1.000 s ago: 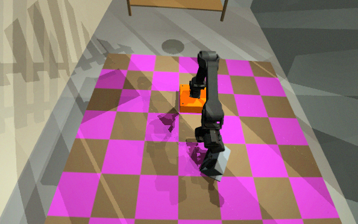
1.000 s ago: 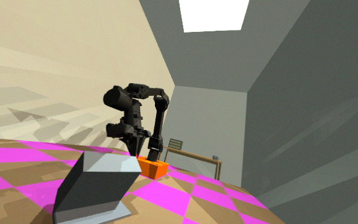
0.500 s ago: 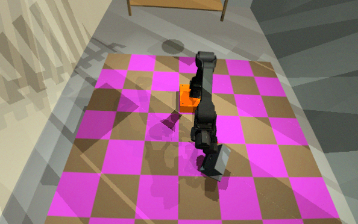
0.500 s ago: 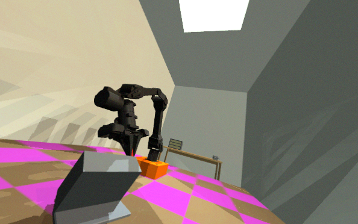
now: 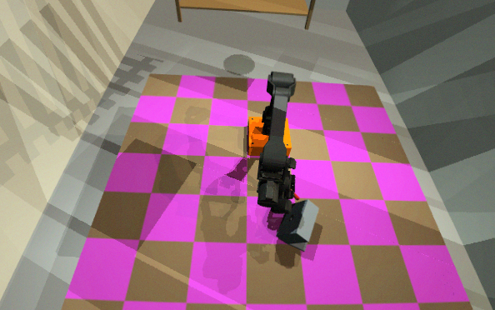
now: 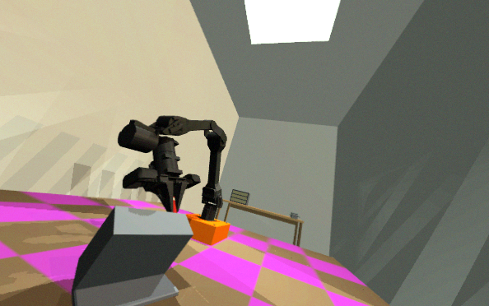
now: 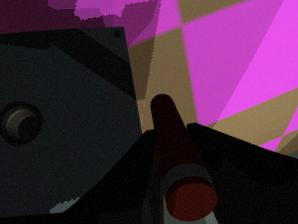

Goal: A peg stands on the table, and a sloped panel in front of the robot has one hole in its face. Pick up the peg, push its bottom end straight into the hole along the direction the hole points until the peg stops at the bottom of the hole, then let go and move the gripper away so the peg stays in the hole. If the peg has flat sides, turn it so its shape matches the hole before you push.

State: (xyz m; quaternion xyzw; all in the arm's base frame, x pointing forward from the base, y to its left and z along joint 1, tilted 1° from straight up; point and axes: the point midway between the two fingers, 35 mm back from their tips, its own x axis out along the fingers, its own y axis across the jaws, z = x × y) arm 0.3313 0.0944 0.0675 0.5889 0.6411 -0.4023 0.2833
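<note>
Right now the grey sloped panel is 80 mm ahead of my gripper tip, 50 mm below it and 30 mm to the left of it. From my gripper tip the other things lie so: round red peg 10 mm to the right, 10 mm above.
</note>
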